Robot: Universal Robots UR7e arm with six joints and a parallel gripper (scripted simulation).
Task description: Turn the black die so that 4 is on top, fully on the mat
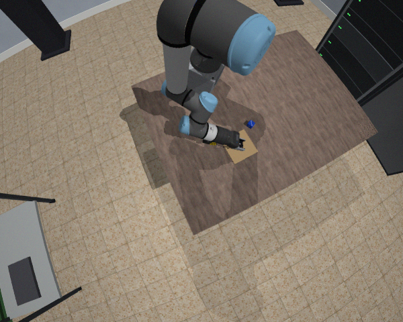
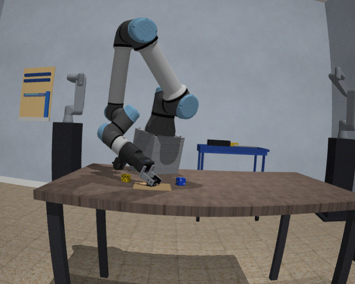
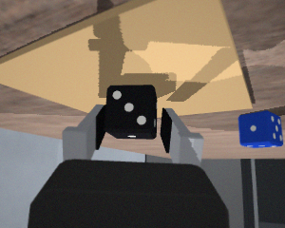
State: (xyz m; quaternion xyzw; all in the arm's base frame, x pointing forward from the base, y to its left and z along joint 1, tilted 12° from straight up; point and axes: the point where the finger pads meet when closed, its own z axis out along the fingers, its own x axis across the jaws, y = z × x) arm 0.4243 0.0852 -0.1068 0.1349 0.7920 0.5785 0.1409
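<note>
Right now the black die is 1 cm to the right of my hand and 1 cm below it. The rest, counted from my hand: blue die (10 cm behind, 9 cm to the left, 1 cm below); then tan mat (2 cm below); then yellow die (6 cm behind, 13 cm to the right, 1 cm below).
</note>
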